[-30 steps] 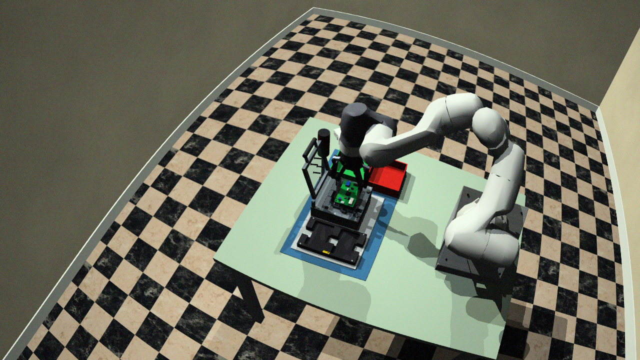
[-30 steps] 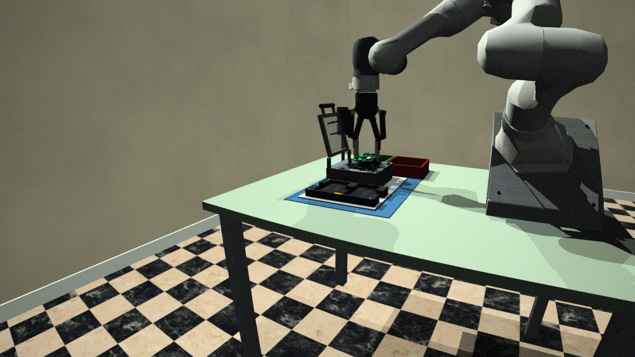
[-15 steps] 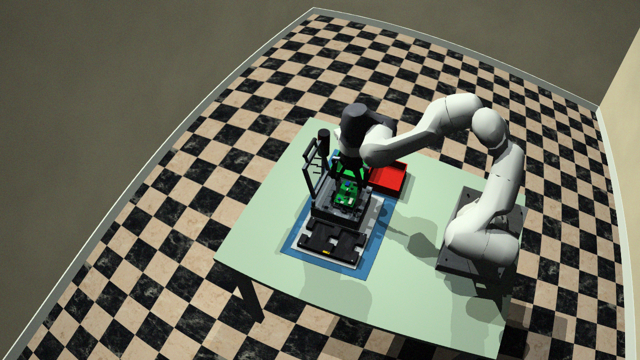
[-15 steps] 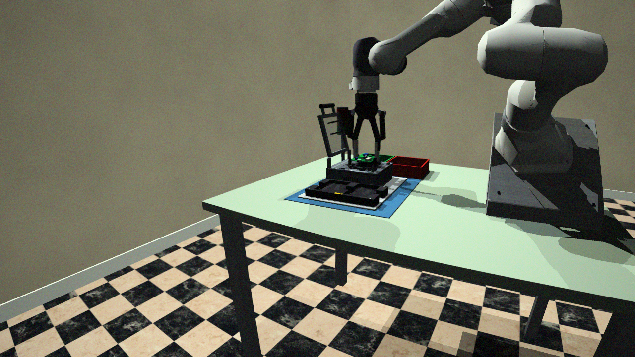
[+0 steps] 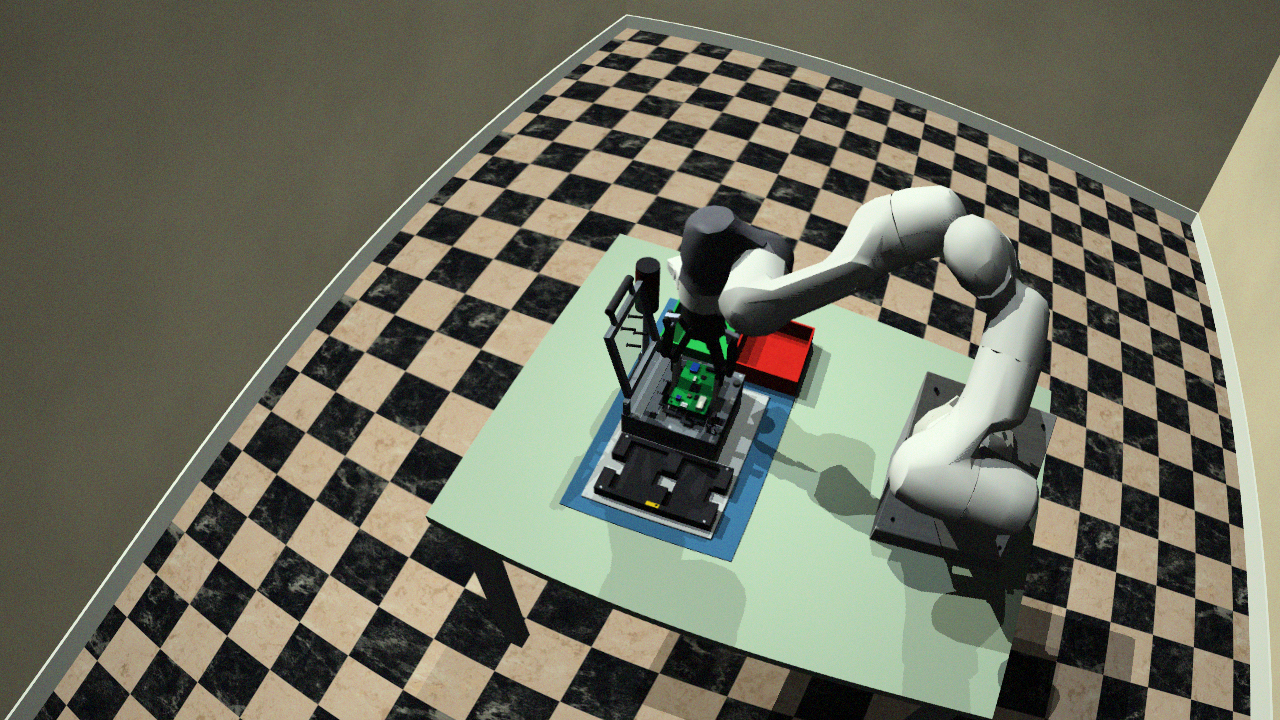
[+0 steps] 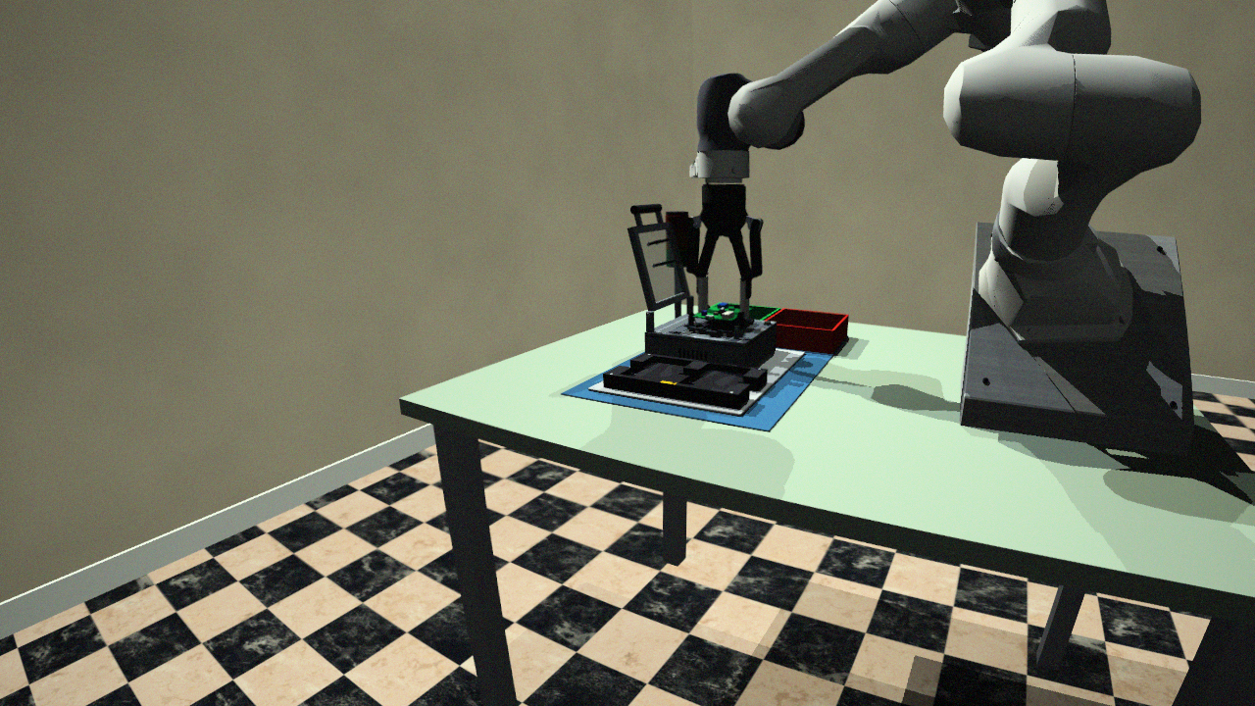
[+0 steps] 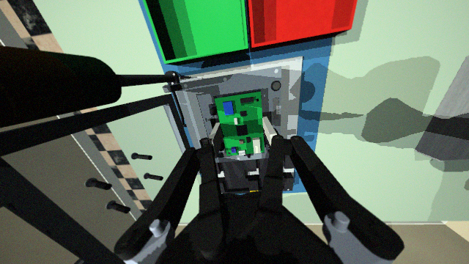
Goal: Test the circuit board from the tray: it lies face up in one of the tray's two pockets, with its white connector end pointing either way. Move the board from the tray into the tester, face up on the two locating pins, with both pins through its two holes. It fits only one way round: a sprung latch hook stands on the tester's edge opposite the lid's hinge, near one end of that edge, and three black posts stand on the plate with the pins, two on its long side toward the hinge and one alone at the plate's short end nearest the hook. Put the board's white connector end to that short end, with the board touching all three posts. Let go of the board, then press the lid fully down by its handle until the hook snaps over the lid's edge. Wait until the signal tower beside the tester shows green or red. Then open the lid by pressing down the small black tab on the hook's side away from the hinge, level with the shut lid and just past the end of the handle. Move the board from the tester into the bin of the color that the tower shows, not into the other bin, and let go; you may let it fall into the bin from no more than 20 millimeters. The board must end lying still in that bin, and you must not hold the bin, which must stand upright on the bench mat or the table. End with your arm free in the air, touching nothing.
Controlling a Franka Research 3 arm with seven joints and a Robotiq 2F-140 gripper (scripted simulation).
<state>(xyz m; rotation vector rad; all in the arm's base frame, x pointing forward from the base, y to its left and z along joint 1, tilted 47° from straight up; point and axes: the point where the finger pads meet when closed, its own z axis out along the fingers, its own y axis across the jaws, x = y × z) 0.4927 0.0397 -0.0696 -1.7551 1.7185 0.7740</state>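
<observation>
My hand is 2 cm above the green circuit board. Round my hand: tester plate 4 cm below, 1 cm to the left, 1 cm ahead; tester lid 13 cm ahead, 7 cm above; green bin 20 cm to the right, 10 cm below, 5 cm ahead.
</observation>
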